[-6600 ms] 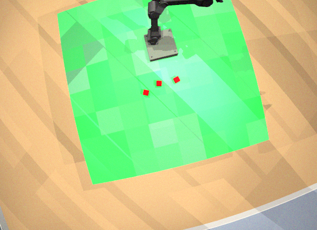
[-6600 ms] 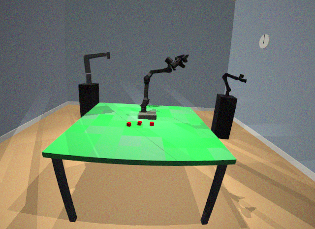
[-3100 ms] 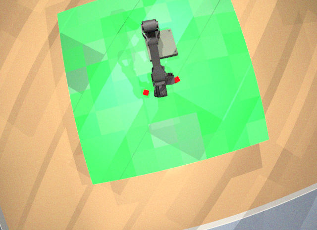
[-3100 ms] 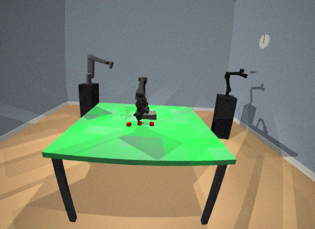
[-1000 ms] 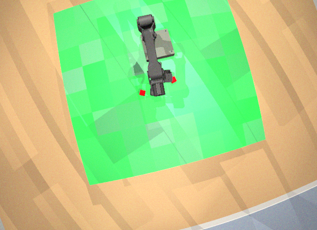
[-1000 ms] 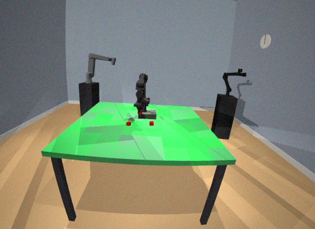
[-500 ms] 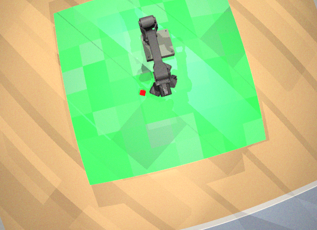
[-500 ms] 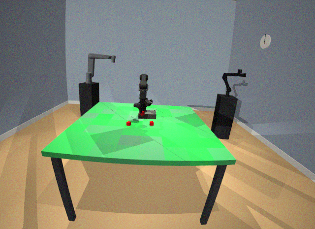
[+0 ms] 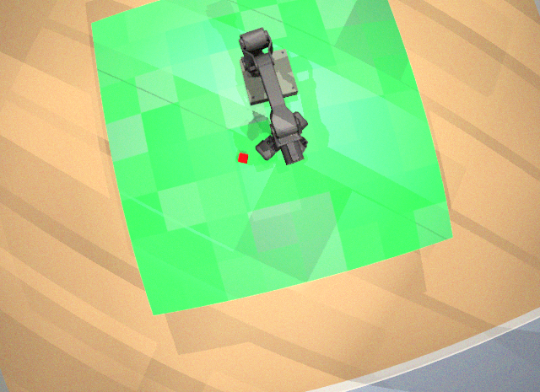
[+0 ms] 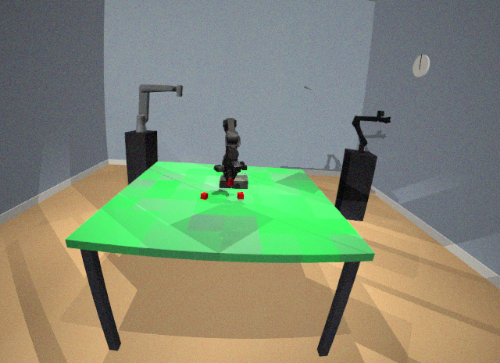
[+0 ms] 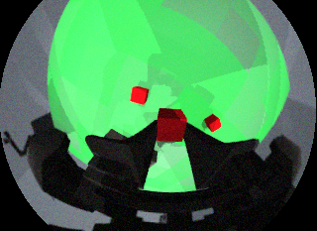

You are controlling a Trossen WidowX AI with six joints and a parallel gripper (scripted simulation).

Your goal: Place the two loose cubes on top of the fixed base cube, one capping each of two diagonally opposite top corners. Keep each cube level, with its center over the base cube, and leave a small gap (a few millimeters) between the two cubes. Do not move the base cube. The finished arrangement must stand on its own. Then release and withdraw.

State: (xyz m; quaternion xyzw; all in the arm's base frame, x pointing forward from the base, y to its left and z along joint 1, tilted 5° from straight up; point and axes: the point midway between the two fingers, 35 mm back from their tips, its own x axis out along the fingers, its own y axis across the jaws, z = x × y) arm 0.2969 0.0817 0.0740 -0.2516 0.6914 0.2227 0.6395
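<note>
My gripper tip is now 50 mm short of the red cube, 140 mm to the left of it and 90 mm above it.
</note>
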